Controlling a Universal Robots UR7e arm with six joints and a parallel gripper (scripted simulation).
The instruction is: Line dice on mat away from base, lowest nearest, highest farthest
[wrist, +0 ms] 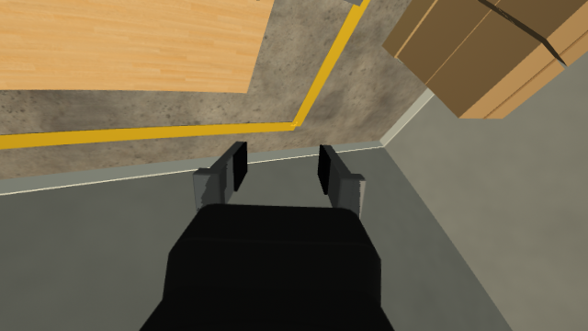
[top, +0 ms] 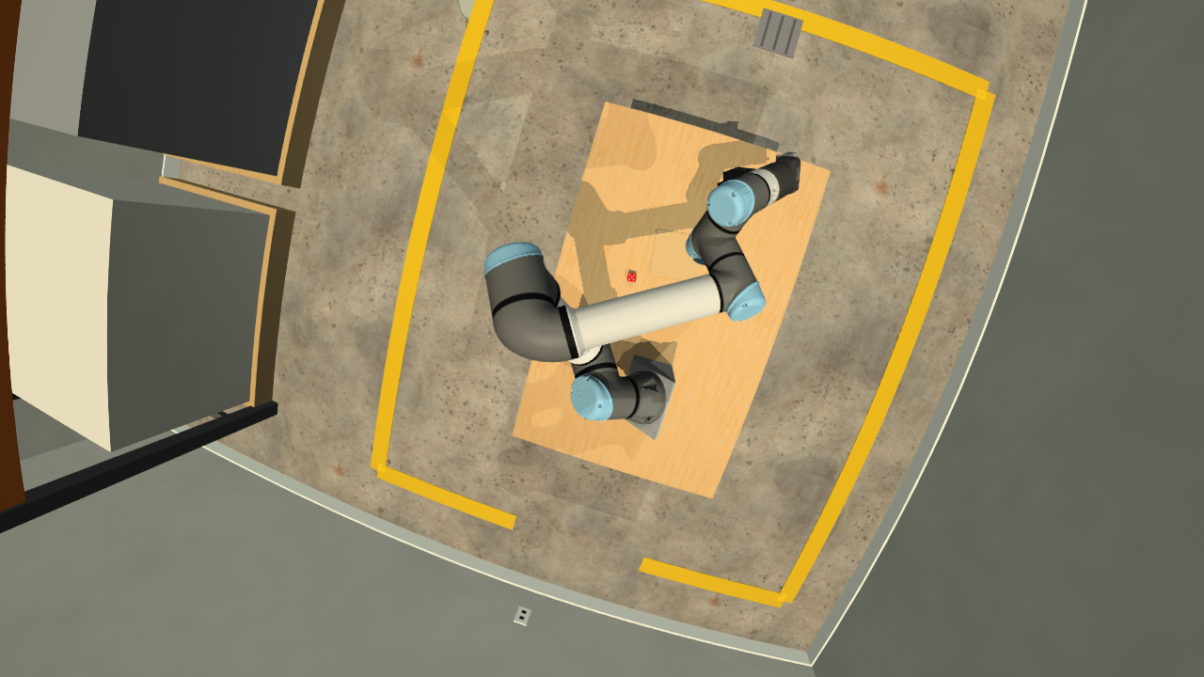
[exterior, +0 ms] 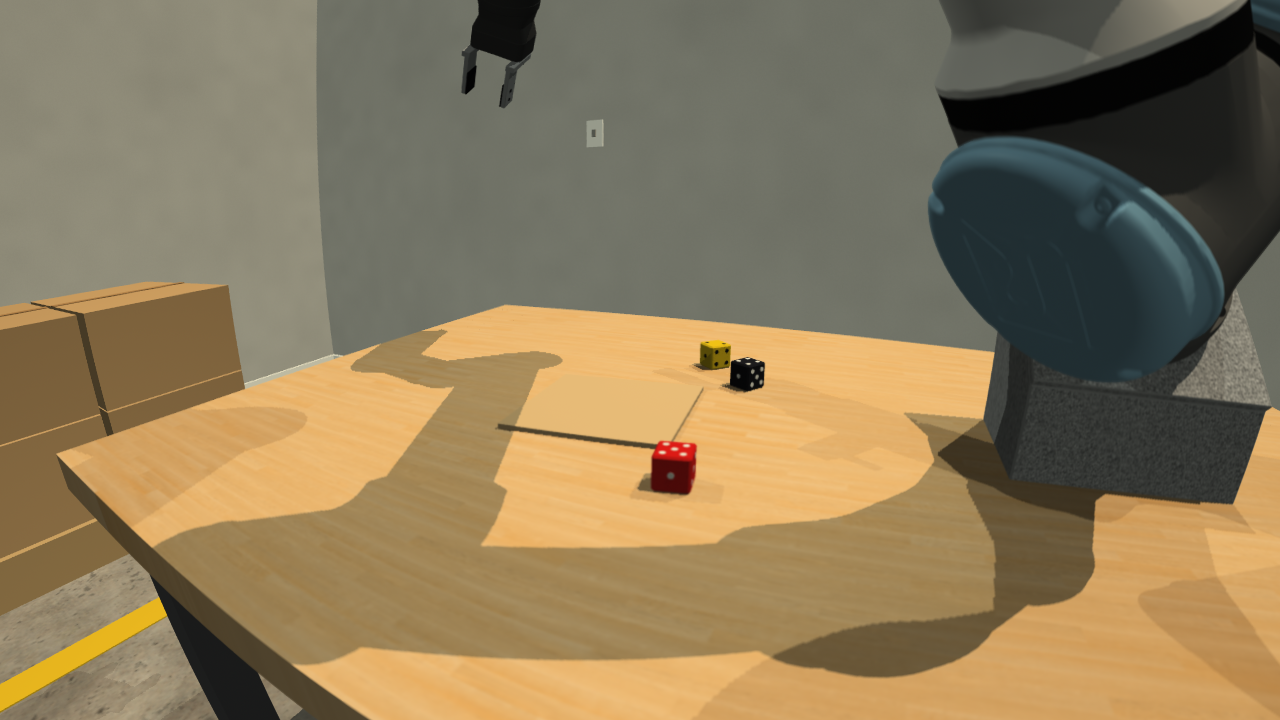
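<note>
The yellow die lies 300 mm behind my hand, 50 mm to the left of it and 320 mm below it. From my hand the other things lie so: tan mat 240 mm behind, 200 mm to the left, 330 mm below; then red die 320 mm behind, 320 mm to the left, 320 mm below; then black die 340 mm behind, 110 mm to the left, 320 mm below.
</note>
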